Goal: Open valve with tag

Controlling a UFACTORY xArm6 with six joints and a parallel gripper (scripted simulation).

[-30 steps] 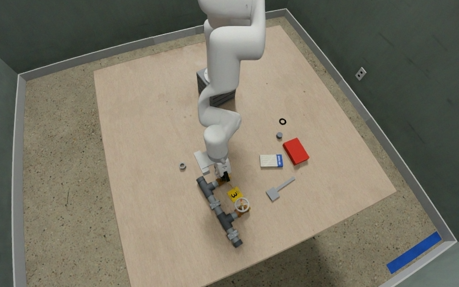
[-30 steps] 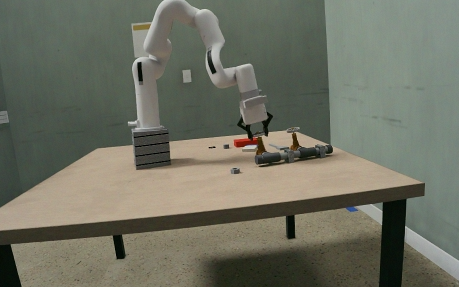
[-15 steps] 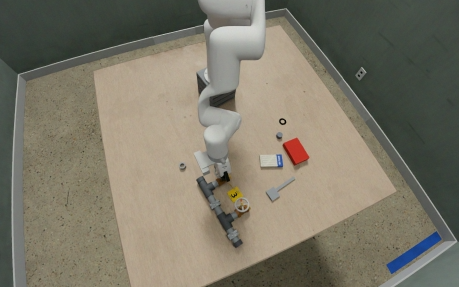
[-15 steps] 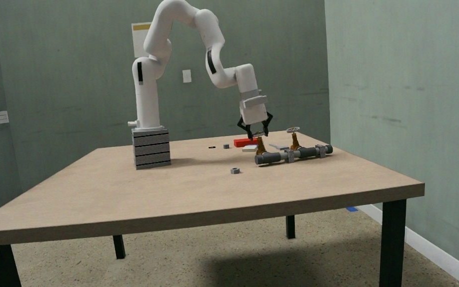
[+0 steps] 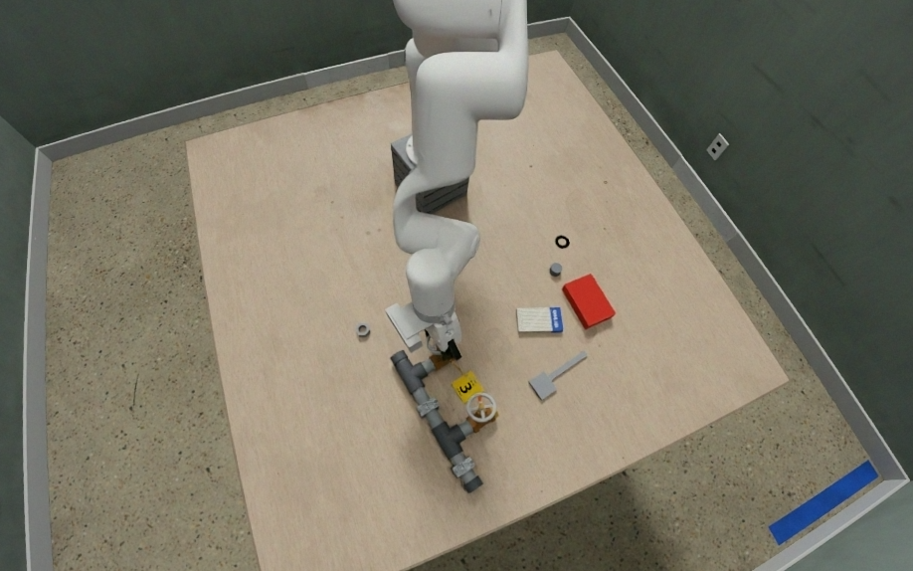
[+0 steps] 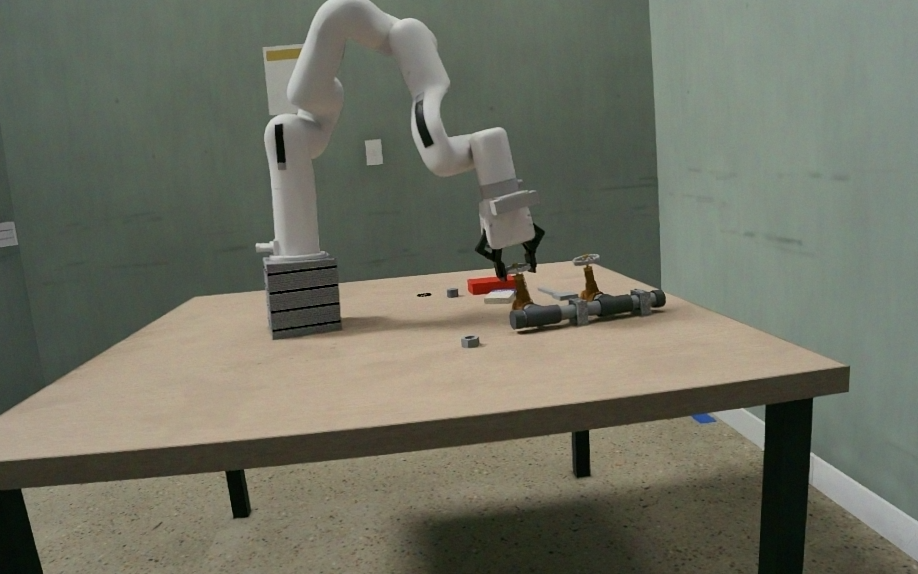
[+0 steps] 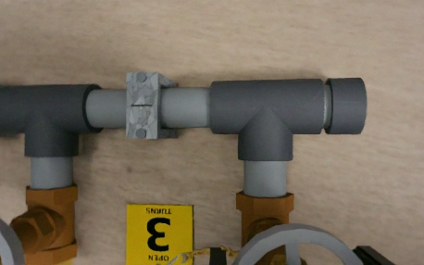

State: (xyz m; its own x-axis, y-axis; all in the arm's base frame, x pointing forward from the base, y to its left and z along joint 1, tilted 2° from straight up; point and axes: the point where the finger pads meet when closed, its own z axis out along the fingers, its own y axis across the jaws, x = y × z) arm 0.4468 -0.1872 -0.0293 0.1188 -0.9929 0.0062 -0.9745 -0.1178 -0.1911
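Now: hand 90 mm short of the yellow tag, 40 mm to the right of it and 110 mm above it. Also, from my hand: grey scraper 160 mm ahead, 220 mm to the left, 110 mm below; white card 30 mm ahead, 260 mm to the left, 100 mm below; red block 40 mm ahead, 390 mm to the left, 100 mm below.
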